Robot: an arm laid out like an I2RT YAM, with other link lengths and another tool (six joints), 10 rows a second.
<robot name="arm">
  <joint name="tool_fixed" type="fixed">
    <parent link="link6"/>
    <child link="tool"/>
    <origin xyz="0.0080 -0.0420 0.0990" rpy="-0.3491 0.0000 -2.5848"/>
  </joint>
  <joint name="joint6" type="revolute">
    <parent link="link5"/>
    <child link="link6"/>
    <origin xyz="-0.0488 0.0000 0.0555" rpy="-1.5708 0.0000 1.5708"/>
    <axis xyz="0 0 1"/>
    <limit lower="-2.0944" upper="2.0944"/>
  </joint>
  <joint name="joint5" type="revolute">
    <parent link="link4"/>
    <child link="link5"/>
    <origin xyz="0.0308 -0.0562 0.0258" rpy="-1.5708 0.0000 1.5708"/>
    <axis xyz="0 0 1"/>
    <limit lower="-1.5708" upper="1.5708"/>
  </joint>
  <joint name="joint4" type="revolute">
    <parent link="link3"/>
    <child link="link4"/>
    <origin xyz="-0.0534 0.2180 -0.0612" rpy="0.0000 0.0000 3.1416"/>
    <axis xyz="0 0 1"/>
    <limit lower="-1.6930" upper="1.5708"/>
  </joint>
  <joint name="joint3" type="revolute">
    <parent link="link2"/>
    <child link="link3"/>
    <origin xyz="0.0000 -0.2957 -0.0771" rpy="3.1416 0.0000 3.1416"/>
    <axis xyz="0 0 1"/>
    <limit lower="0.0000" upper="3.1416"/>
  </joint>
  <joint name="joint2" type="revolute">
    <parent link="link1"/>
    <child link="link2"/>
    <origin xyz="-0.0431 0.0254 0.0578" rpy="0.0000 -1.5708 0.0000"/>
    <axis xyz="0 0 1"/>
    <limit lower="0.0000" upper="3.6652"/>
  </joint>
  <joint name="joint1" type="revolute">
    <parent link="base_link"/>
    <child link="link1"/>
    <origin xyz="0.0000 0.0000 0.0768" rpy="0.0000 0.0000 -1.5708"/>
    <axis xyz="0 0 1"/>
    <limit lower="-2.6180" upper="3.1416"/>
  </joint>
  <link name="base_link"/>
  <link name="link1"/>
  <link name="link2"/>
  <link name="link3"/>
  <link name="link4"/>
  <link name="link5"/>
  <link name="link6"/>
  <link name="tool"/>
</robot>
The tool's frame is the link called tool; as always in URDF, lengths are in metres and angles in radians.
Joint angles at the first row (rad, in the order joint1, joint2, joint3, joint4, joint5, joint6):
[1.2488 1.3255 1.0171 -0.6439 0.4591 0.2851]
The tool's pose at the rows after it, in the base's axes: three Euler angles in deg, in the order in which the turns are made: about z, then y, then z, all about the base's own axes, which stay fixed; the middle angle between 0 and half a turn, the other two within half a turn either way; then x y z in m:
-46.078 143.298 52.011 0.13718 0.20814 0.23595
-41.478 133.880 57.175 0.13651 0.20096 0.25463
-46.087 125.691 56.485 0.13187 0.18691 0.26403
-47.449 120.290 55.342 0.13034 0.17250 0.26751
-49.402 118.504 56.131 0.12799 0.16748 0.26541
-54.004 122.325 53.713 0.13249 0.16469 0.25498
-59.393 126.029 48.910 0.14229 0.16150 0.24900
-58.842 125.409 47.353 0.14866 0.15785 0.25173
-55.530 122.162 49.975 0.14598 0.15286 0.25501
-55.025 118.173 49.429 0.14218 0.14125 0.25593
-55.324 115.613 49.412 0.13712 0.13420 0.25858
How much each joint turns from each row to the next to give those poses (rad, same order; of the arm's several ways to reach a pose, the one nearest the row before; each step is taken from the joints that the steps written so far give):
[-0.1012 -0.1430 -0.0458 0.1277 -0.0358 0.0570]
[-0.0550 -0.1373 -0.0669 0.1128 -0.0828 -0.0323]
[0.0067 -0.1473 -0.1039 0.1219 0.0046 -0.0881]
[-0.0198 -0.1085 -0.0737 0.0684 -0.0022 -0.0350]
[-0.0232 -0.0491 -0.0420 0.0361 -0.0438 -0.0474]
[-0.0038 0.0310 -0.0012 -0.0215 0.0138 -0.0640]
[-0.0077 0.0517 0.0183 -0.0228 0.0428 -0.0599]
[-0.0423 0.0006 0.0047 0.0073 -0.0109 0.0023]
[-0.0657 -0.0602 -0.0296 0.0266 -0.0878 0.0162]
[-0.0340 -0.0904 -0.0518 0.0316 -0.0204 -0.0009]
[-0.0046 -0.0639 -0.0218 0.0041 -0.0054 -0.0076]

